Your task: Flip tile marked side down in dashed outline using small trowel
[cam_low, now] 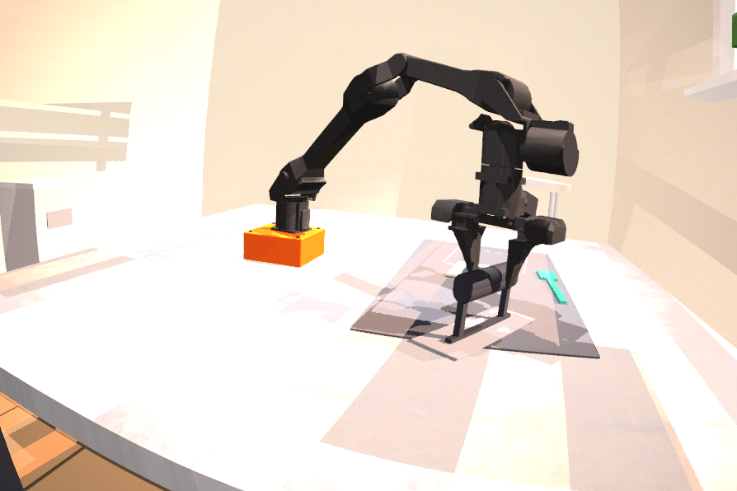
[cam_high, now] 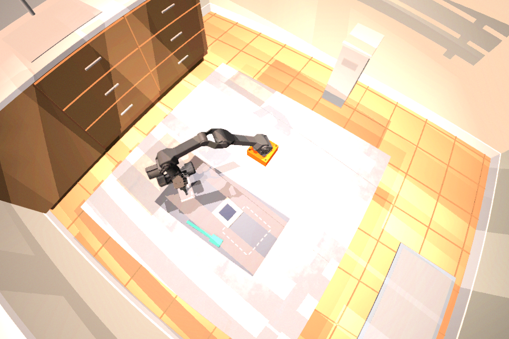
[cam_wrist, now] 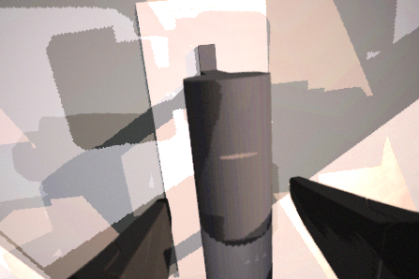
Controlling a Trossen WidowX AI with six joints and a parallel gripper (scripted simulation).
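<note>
The grey trowel is 30 mm below my gripper tip, 10 mm to the left of it and 10 mm ahead of it. Round my gripper tip: teal trowel: 300 mm to the left, 80 mm ahead, 60 mm below; then white tile: 280 mm to the left, 70 mm behind, 60 mm below; then grey mat: 250 mm to the left, 80 mm below, 50 mm behind.
</note>
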